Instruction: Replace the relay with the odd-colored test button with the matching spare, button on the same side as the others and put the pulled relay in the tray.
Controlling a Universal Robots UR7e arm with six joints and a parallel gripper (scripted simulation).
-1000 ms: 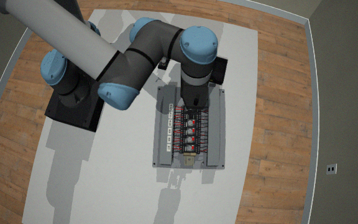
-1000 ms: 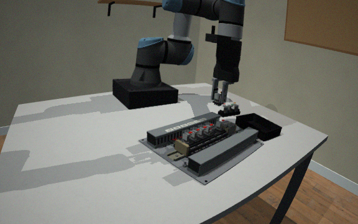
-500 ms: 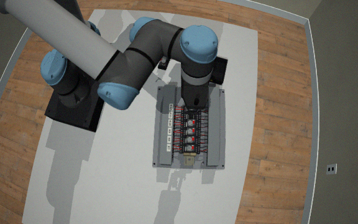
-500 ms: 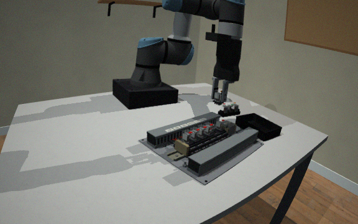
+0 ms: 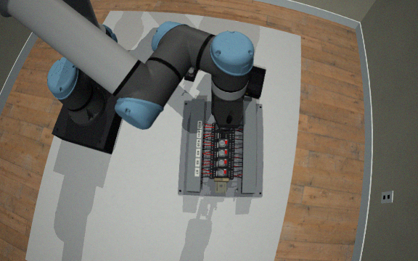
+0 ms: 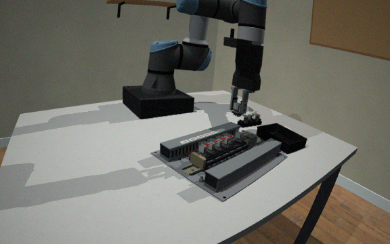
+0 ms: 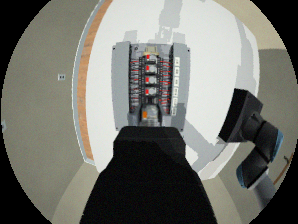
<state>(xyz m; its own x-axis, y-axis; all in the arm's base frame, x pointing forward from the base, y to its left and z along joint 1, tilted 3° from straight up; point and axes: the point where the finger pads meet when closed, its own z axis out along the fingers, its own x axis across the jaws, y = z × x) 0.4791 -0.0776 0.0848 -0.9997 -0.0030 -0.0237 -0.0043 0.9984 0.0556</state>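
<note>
Right now the black tray is 22 cm to the left of my hand, 13 cm below it and 6 cm ahead of it.
</note>
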